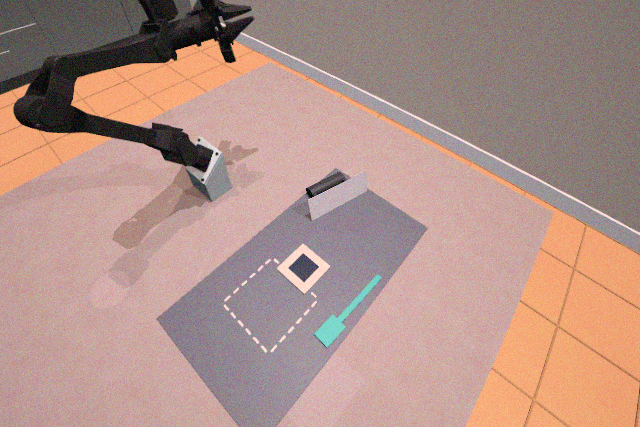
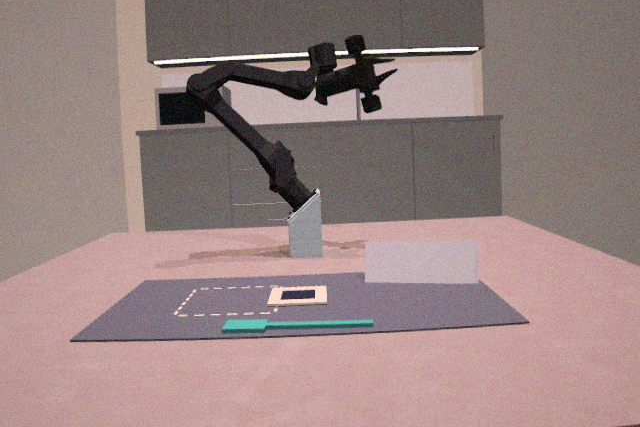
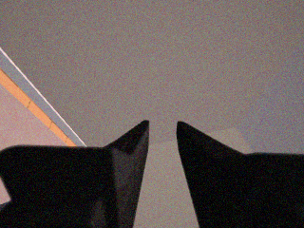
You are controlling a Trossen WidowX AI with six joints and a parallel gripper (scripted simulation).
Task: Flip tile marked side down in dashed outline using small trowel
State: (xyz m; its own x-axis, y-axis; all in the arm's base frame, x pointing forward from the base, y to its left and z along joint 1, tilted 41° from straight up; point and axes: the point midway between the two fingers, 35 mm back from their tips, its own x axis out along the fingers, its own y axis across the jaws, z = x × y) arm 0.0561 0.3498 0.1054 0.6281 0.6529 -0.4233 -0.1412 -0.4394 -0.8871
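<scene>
Right now my gripper tip is 430 mm above the beige tile, 340 mm short of it and 290 mm to the left of it. The rest, counted from my gripper tip: teal flat tool: 490 mm ahead, 430 mm below, 330 mm to the right; grey mat: 450 mm below, 350 mm ahead, 290 mm to the right.
</scene>
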